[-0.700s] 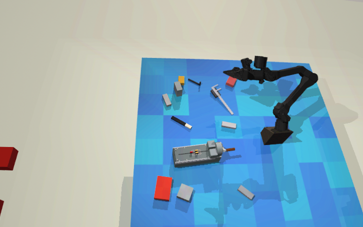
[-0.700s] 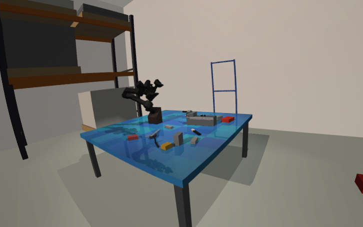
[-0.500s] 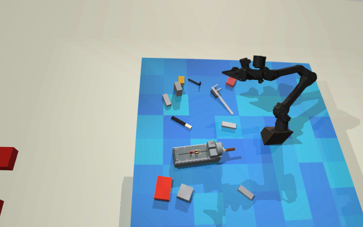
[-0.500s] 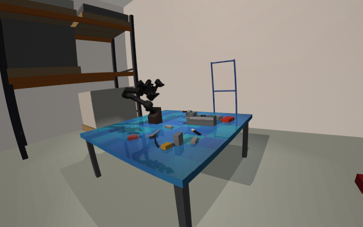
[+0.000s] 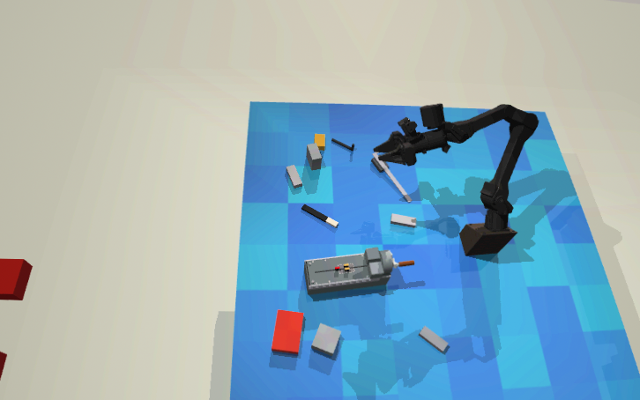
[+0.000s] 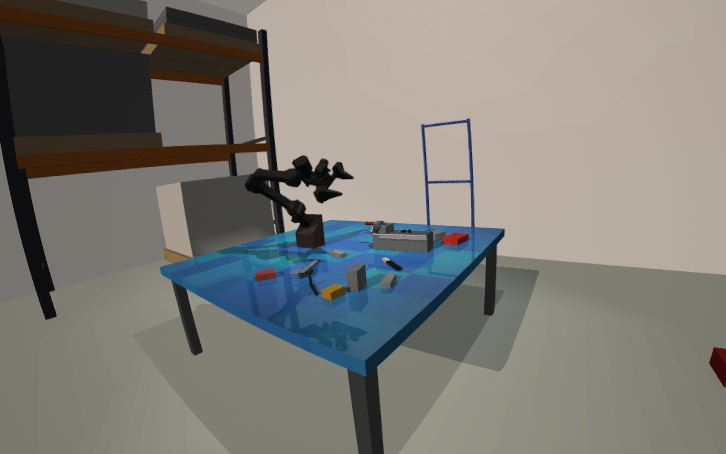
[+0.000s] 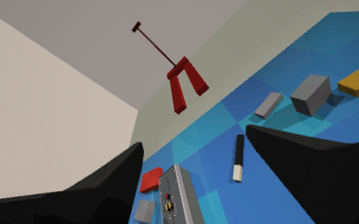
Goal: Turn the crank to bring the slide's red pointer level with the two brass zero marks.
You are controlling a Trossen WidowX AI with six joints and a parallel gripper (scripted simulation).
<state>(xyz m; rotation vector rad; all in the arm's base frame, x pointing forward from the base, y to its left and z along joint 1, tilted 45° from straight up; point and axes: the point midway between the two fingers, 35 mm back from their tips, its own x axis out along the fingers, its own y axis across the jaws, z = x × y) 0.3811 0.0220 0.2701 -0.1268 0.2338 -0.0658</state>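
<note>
Right now the brown crank handle is 90 mm behind my gripper tip, 270 mm to the left of it and 200 mm below it. The rest, counted from my gripper tip: red pointer (120 mm ahead, 260 mm to the left, 230 mm below); then black key (20 mm ahead, 270 mm to the right, 300 mm below); then yellow block (130 mm ahead, 290 mm to the right, 300 mm below).
</note>
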